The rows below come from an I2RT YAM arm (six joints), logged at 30 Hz.
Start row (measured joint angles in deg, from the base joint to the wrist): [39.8, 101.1, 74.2, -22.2, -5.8, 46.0]
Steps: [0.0, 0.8, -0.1, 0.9, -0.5, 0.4]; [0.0, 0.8, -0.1, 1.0, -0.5, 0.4]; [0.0, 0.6, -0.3, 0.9, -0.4, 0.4]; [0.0, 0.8, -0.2, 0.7, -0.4, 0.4]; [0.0, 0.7, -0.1, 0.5, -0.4, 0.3]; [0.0, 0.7, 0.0, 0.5, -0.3, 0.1]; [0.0, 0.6, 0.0, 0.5, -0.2, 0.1]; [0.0, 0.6, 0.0, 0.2, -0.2, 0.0]
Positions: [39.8, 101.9, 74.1, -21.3, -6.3, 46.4]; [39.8, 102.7, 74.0, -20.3, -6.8, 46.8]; [39.8, 103.3, 73.7, -19.4, -7.2, 47.2]; [39.8, 104.1, 73.5, -18.7, -7.6, 47.6]; [39.8, 104.8, 73.4, -18.2, -8.0, 47.9]; [39.8, 105.5, 73.4, -17.7, -8.3, 48.0]; [39.8, 106.1, 73.4, -17.2, -8.5, 48.1]; [39.8, 106.7, 73.4, -17.0, -8.7, 48.1]
